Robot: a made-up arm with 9 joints.
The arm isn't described. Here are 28 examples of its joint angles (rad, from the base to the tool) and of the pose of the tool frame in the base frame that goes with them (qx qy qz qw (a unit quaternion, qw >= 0); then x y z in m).
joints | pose
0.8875 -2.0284 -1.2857 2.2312 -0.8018 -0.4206 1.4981 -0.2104 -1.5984 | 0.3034 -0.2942 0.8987 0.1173 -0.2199 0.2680 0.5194
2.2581 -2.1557 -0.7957 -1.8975 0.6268 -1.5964 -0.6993 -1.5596 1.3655 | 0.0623 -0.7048 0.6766 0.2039 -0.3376 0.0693 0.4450
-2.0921 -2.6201 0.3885 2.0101 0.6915 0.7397 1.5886 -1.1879 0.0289 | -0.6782 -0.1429 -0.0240 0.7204 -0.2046 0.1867 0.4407
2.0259 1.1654 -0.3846 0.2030 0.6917 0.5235 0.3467 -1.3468 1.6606 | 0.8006 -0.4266 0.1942 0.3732 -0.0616 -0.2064 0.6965
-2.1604 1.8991 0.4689 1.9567 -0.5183 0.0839 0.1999 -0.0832 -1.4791 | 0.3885 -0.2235 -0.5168 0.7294 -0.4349 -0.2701 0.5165
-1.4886 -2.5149 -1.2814 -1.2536 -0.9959 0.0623 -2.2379 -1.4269 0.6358 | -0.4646 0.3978 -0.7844 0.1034 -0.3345 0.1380 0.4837
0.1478 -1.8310 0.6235 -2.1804 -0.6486 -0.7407 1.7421 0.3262 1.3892 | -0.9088 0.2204 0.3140 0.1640 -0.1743 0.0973 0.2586
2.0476 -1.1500 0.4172 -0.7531 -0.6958 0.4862 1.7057 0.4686 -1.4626 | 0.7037 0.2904 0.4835 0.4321 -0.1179 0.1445 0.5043
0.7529 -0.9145 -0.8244 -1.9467 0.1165 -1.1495 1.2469 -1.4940 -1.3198 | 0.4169 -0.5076 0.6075 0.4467 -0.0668 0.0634 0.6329
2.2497 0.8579 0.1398 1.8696 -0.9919 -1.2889 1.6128 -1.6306 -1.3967 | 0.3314 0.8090 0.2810 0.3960 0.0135 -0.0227 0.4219
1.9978 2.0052 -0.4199 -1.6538 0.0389 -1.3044 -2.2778 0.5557 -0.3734 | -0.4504 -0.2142 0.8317 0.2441 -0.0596 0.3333 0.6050
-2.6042 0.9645 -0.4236 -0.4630 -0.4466 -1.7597 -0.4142 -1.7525 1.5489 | 0.3910 -0.2383 -0.8142 0.3570 -0.7284 -0.1972 0.5919
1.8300 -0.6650 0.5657 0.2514 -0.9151 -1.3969 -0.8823 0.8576 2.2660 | -0.3834 0.5197 -0.7507 0.1395 -0.2666 -0.4049 0.5536
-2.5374 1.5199 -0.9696 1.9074 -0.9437 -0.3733 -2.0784 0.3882 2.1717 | 0.0945 -0.0634 -0.0213 0.9933 -0.4222 0.0321 0.5591
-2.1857 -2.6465 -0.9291 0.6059 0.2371 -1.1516 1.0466 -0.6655 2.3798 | 0.4673 0.0877 0.8180 0.3237 -0.2698 0.1062 0.8185
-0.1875 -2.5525 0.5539 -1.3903 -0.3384 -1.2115 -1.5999 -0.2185 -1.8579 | -0.0504 -0.8894 0.4540 0.0180 -0.4914 0.0981 0.2684
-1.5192 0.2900 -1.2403 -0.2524 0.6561 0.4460 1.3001 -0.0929 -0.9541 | -0.1984 -0.3925 -0.8567 0.2696 -0.4571 0.2662 0.1122
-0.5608 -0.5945 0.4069 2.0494 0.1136 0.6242 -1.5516 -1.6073 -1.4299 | 0.6718 -0.6805 -0.0620 0.2859 -0.1317 -0.0277 0.0719
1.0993 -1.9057 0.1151 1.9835 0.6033 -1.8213 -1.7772 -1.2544 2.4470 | -0.5625 -0.0059 0.1191 0.8182 -0.1288 0.2355 0.4330
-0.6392 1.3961 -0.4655 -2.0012 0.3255 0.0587 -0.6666 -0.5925 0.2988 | -0.1966 -0.5475 0.7443 0.3281 -0.3681 0.1798 0.0164
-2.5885 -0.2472 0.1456 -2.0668 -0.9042 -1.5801 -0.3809 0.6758 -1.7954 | 0.9172 0.1463 -0.0436 0.3680 -0.2740 0.0366 0.0878
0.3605 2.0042 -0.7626 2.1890 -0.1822 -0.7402 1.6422 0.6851 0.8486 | 0.1524 0.3532 -0.7103 0.5894 0.1150 0.1335 0.1176
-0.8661 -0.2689 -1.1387 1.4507 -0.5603 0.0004 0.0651 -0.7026 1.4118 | 0.2829 -0.4162 0.5569 0.6607 -0.1690 0.2457 0.3936
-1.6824 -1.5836 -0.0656 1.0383 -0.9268 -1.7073 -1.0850 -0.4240 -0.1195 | -0.6719 -0.4746 -0.4373 0.3634 -0.0805 0.2116 0.4502
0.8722 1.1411 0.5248 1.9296 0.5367 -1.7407 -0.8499 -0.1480 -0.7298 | -0.1582 0.4627 -0.3979 0.7762 0.1356 -0.0012 0.1981
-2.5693 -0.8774 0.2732 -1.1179 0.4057 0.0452 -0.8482 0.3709 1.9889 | -0.0188 0.6872 -0.3222 0.6508 -0.2440 0.0693 0.0280
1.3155 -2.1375 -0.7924 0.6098 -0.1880 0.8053 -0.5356 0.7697 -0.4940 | 0.5065 -0.2281 -0.6959 0.4551 -0.3011 0.2177 0.2062
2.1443 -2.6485 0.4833 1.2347 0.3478 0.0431 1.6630 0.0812 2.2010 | 0.4905 0.7202 -0.4592 0.1727 -0.1660 0.0742 0.1341
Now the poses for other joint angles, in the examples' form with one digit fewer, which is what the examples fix.
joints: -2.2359 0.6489 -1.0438 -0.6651 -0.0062 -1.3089 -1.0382 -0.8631 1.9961
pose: -0.113 0.678 -0.579 0.439 -0.548 -0.198 0.126
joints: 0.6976 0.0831 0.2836 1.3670 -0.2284 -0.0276 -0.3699 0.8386 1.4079
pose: -0.643 0.283 0.544 0.459 -0.056 0.031 0.258
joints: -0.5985 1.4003 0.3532 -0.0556 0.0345 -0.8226 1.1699 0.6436 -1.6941
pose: 0.413 0.079 0.497 0.759 -0.073 0.080 0.114
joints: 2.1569 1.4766 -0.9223 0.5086 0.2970 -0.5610 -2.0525 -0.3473 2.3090
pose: 0.230 -0.668 -0.705 0.064 -0.254 0.038 0.839
